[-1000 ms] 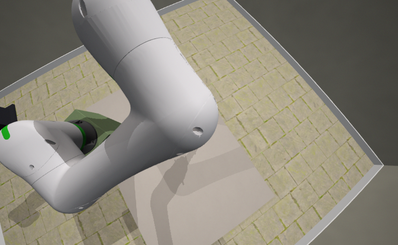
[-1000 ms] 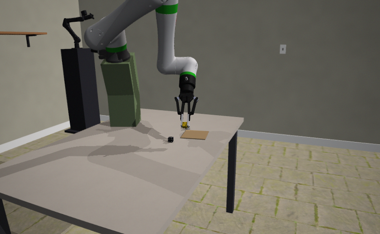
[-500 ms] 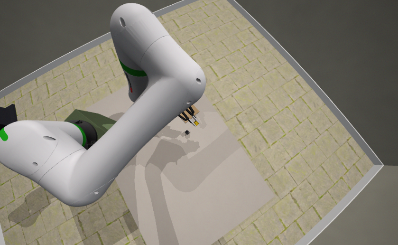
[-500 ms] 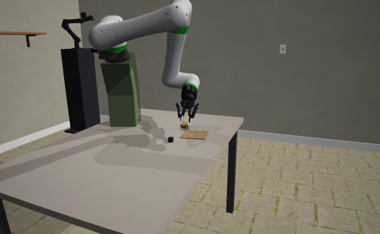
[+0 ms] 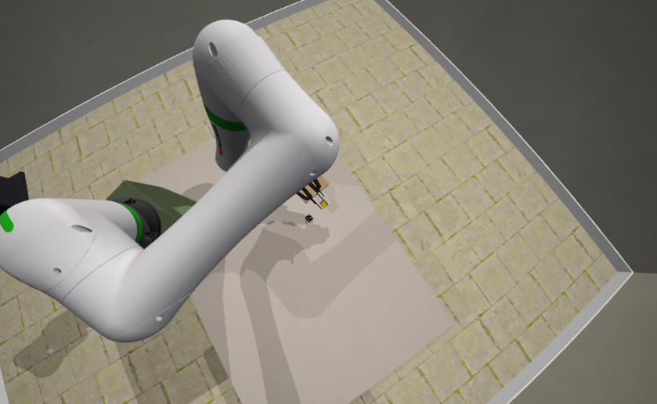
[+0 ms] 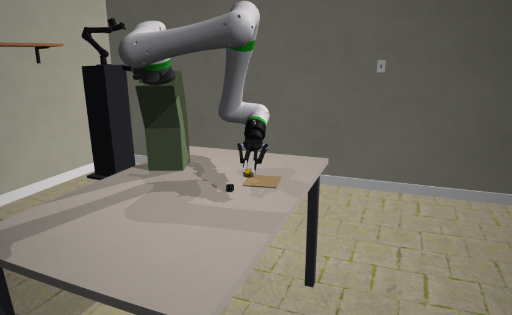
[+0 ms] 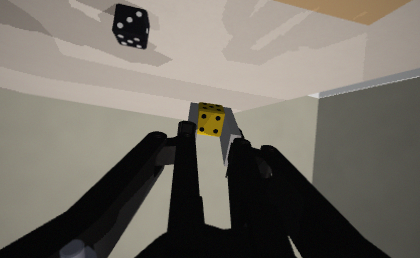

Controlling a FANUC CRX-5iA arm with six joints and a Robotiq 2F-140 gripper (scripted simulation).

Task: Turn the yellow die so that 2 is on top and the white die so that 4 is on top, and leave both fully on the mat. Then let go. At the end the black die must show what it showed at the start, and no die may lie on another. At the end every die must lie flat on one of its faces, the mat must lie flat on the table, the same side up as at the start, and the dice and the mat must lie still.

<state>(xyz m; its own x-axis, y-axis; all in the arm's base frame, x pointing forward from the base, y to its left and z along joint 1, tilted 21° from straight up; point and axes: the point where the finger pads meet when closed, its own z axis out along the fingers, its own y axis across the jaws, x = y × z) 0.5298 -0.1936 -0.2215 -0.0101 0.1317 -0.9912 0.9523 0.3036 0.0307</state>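
My hand is 8 cm past the black die, 8 cm above it and 3 cm to the left of it. The rest, counted from my hand: tan mat 13 cm to the left, 9 cm below, 1 cm ahead; then white die 21 cm to the left, 8 cm below, 8 cm behind; then yellow die 2 cm to the right, 1 cm below, 1 cm ahead.
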